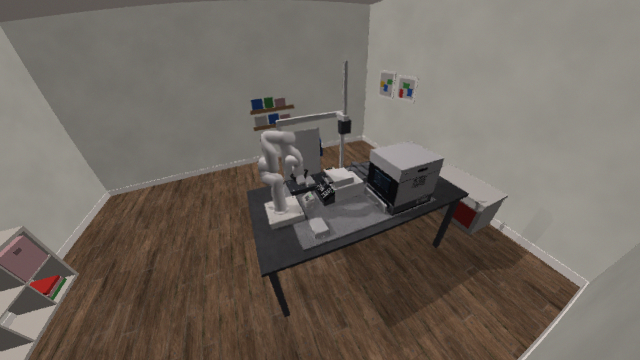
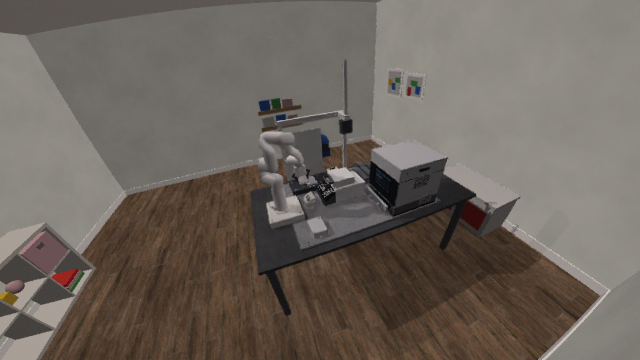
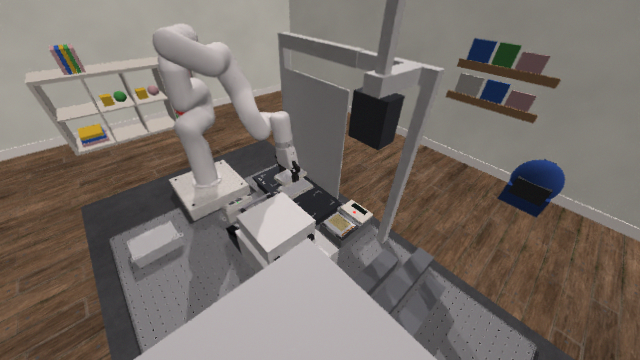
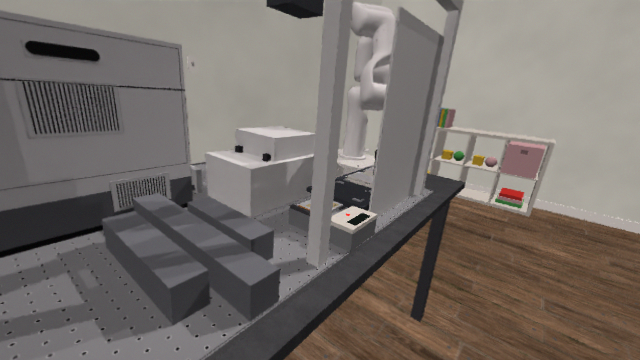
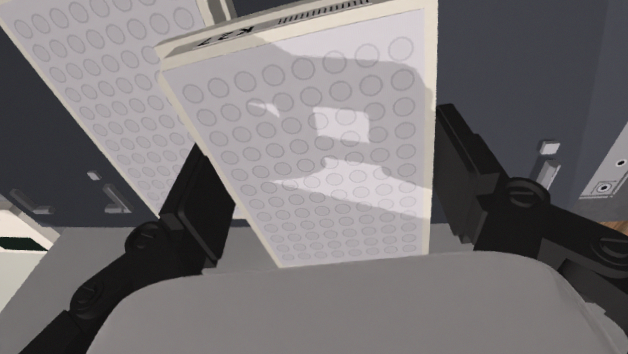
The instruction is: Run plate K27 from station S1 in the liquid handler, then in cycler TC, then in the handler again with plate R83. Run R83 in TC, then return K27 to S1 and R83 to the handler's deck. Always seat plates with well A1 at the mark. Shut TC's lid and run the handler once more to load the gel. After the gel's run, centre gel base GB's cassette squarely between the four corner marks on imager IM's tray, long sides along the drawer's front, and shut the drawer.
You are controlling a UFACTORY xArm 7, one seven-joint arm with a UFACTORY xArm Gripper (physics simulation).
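Frame: origin at the arm's base, x ahead, y left, z up, level; metres.
Seen in the pictures: gripper, fingertip midpoint: (image 1: 300, 180) (image 2: 302, 180) (image 3: 289, 177) (image 5: 323, 151); arm's base at its link origin: (image 1: 281, 208) (image 2: 282, 208) (image 3: 207, 180) (image 4: 352, 156).
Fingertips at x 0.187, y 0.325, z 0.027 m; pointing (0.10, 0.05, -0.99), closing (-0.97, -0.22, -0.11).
Note:
Offsets run from my fingertips to a thing's top centre. "spot": to the spot under its first point. Level surfaces: height alone.
Plate K27 @(0.002 m back, 0.008 m left, 0.015 m up) (image 5: 300, 140) (image 3: 285, 178) is between the fingers of my gripper (image 5: 323, 151) (image 3: 291, 173), which are shut on its two long sides. It is low over the near end of the handler's dark deck @(0.016 m down) (image 3: 317, 206) (image 5: 500, 50); whether it touches the deck cannot be told. A second white plate @(0.069 m ahead, 0.003 m right, 0.000 m up) (image 5: 100, 85) (image 3: 299, 188) lies on the deck beside it; its label does not show. Gel base GB @(0.317 m ahead, 0.097 m left, 0.015 m down) (image 3: 356, 212) (image 4: 354, 218) shows a red light, with the cassette @(0.326 m ahead, 0.056 m left, 0.018 m down) (image 3: 340, 224) next to its panel. Cycler TC's lid (image 3: 276, 225) (image 4: 275, 137) looks down. Imager IM (image 1: 405, 175) is closed above.
The grey upright panel @(spot: 0.079 m ahead, 0.093 m left, 0.248 m up) (image 3: 317, 130) (image 4: 407, 110) stands close beside the gripper. The gantry's black head @(0.414 m ahead, 0.042 m left, 0.503 m up) (image 3: 375, 117) hangs high from its frame. A white box @(0.064 m ahead, 0.551 m right, 0.022 m down) (image 3: 155, 243) (image 1: 318, 227) lies near the arm's base. Several grey blocks @(spot: 0.702 m ahead, 0.111 m left, 0.008 m down) (image 4: 150, 260) stand behind the cycler.

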